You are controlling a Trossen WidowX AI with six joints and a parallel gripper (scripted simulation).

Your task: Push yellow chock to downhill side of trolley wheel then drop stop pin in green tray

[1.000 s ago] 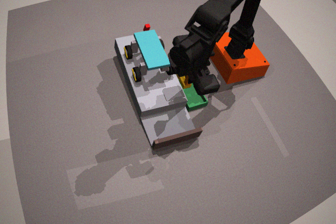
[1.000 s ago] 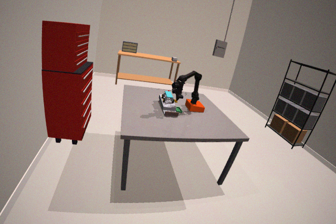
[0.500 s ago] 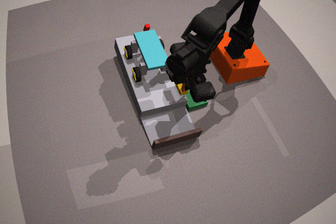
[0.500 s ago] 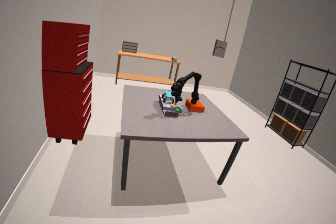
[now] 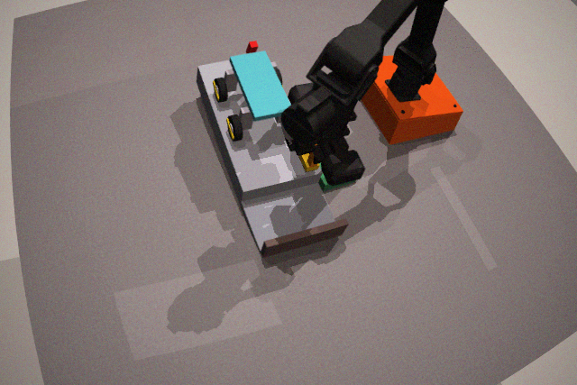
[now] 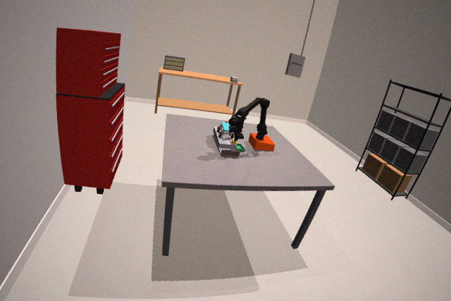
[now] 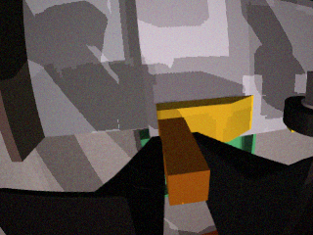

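Now: gripper tip 250 mm to the left of the red-headed stop pin, 40 mm below it and 30 mm short of it. Round my gripper tip: trolley 150 mm to the right, 50 mm ahead, 20 mm above; then yellow chock 20 mm to the right, 10 mm below; then brown bar 110 mm to the left, 60 mm below, 60 mm ahead.
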